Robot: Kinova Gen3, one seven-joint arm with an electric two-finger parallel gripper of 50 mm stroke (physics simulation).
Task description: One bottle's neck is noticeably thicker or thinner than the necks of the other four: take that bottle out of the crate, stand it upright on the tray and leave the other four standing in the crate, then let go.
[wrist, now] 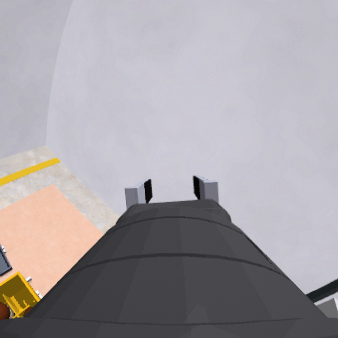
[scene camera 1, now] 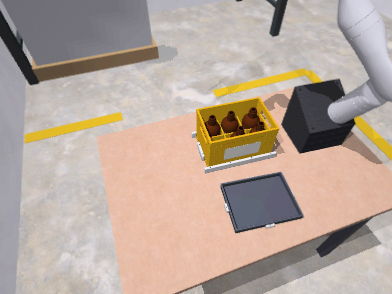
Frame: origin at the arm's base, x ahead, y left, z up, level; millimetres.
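Seen in the pictures: gripper, fingertip midpoint: (wrist: 172,185); arm's base, origin of the base link: (scene camera 1: 338,112).
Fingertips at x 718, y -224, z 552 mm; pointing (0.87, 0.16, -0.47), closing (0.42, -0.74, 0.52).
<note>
Offsets run from my fingertips to a thing's top centre. "spot": to the spot under its first point. Level surfaces: height alone.
A yellow crate {dy +140, dx -308, dz -537 mm} (scene camera 1: 216,152) (wrist: 19,283) stands on the table, with five brown bottles in it. Three bottles, the left one {dy +92, dx -225, dz -549 mm} (scene camera 1: 213,126), the middle one {dy +93, dx -307, dz -549 mm} (scene camera 1: 230,123) and the right one {dy +102, dx -401, dz -549 mm} (scene camera 1: 251,119), stand in the back row. Two more, one bottle {dy +182, dx -309, dz -549 mm} (scene camera 1: 240,131) and another bottle {dy +184, dx -394, dz -549 mm} (scene camera 1: 259,126), show their tops behind the near wall. Which neck differs is too small to tell. The dark tray {spot: dy +426, dx -307, dz -707 mm} (scene camera 1: 261,202) lies in front of the crate; its corner shows in the wrist view. My gripper (wrist: 172,185) is open and empty, away from the crate; it is outside the scene view.
A black block-shaped pedestal (scene camera 1: 320,125) stands right of the crate, at the arm's base (scene camera 1: 345,109). White strips {spot: dy +243, dx -301, dz -698 mm} (scene camera 1: 240,163) run along the crate's foot. The wooden table {dz -713 mm} (scene camera 1: 155,200) has its front edge beyond the tray. Yellow lines mark the floor.
</note>
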